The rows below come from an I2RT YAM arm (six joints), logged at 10 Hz.
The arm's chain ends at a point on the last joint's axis. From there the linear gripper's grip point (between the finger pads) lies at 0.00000 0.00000 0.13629 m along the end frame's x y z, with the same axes.
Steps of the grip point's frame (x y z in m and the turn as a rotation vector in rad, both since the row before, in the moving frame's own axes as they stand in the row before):
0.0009, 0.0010, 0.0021, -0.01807, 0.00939, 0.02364
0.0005, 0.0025, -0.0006, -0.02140, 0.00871, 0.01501
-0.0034, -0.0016, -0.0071, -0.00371, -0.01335, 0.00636
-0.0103, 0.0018, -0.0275, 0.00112, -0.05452, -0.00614
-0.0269, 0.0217, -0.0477, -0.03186, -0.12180, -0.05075
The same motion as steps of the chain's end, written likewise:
-0.0004, -0.0015, 0.0021, -0.01807, 0.00939, 0.02364
-0.0007, -0.0004, -0.0006, -0.02140, 0.00871, 0.01501
-0.0016, -0.0021, -0.0071, -0.00371, -0.01335, 0.00636
-0.0029, 0.0019, -0.0273, 0.00112, -0.05452, -0.00614
-0.0105, 0.0170, -0.0466, -0.03186, -0.12180, -0.05075

